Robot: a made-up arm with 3 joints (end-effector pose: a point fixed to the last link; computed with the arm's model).
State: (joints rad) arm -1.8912 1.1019 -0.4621
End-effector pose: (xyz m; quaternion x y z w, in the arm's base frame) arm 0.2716 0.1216 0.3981 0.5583 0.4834 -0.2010 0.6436
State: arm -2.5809 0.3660 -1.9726
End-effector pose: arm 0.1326 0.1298 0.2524 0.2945 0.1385 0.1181 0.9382
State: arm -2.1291 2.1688 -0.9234
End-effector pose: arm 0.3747 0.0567 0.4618 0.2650 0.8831 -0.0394 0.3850
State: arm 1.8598 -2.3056 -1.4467
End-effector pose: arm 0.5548 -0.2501 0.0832 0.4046 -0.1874 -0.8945 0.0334
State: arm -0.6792 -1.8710 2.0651
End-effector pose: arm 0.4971 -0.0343 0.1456 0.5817 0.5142 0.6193 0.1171
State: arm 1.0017 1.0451 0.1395
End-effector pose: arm 0.3059 0.0250 -0.1834 -0.3621 -0.2696 -0.4200 0.7873
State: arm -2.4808 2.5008 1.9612
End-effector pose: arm 0.4105 -0.2486 0.2341 -0.2507 -0.2438 0.9173 0.1907
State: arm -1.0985 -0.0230 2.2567
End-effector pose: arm 0.2004 -0.0571 0.0988 -0.9942 -0.0063 -0.0096 0.1066
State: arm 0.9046 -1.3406 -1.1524
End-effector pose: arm 0.4123 -0.2261 0.0064 -0.6712 -0.0768 0.6165 0.4044
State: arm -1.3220 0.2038 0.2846
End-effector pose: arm 0.2092 0.1558 0.2545 0.7159 0.0504 -0.0883 0.6907
